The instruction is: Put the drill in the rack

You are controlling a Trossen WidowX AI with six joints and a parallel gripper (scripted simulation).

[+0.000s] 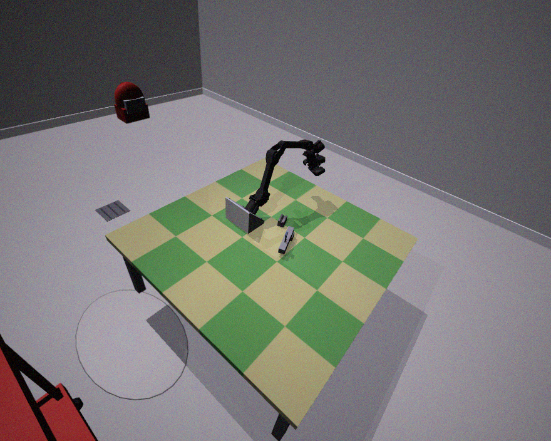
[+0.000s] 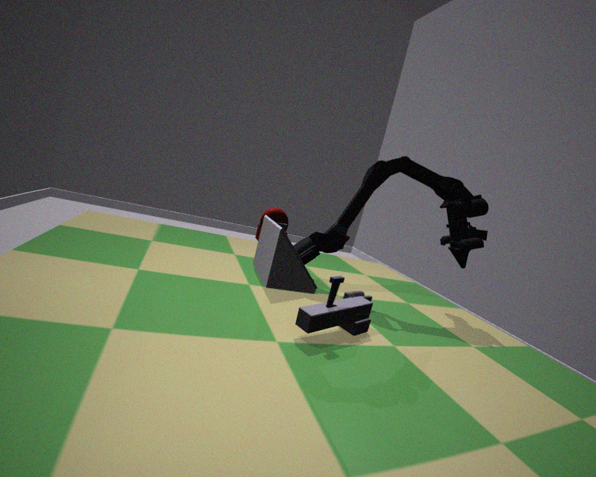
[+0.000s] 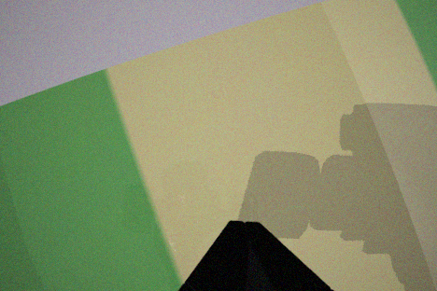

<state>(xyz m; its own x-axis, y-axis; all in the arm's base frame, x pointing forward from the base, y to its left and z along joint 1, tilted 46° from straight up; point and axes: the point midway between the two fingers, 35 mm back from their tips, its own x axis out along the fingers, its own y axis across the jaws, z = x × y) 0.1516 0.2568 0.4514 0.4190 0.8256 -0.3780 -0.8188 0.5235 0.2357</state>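
My gripper tip is 580 mm to the left of the dark key, 110 mm short of it and 60 mm above it. From my gripper tip the other things lie so: grey block (550 mm to the right, 120 mm below, 100 mm ahead); then drill (530 mm to the right, 110 mm below, 100 mm ahead); then rack (400 mm to the right, 130 mm below, 10 mm behind).
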